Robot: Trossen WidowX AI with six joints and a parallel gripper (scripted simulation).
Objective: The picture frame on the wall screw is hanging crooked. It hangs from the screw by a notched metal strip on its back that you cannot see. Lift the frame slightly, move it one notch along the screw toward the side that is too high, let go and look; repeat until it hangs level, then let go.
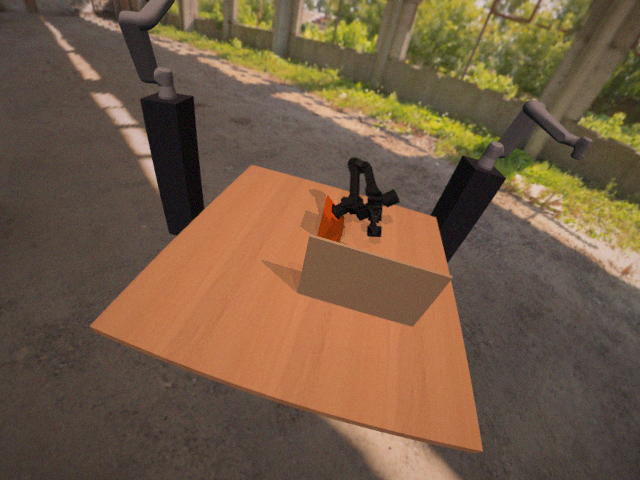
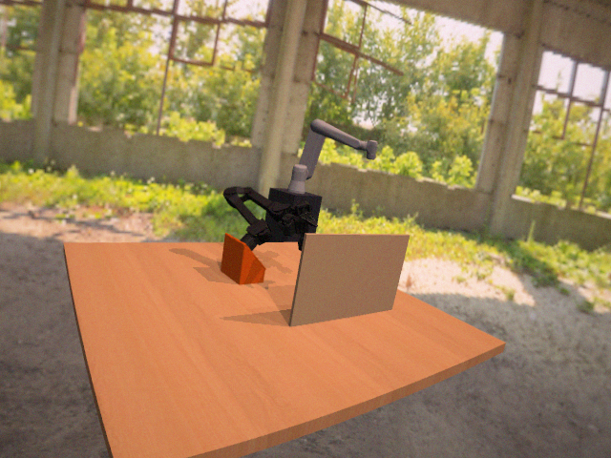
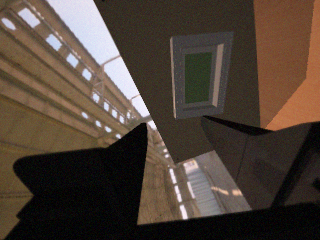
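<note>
My gripper tip is now 200 mm short of the picture frame, 10 mm to the left of it and 90 mm above it. From my gripper tip the other things lie so: wall panel: 210 mm ahead, 10 mm to the right, 90 mm below.
</note>
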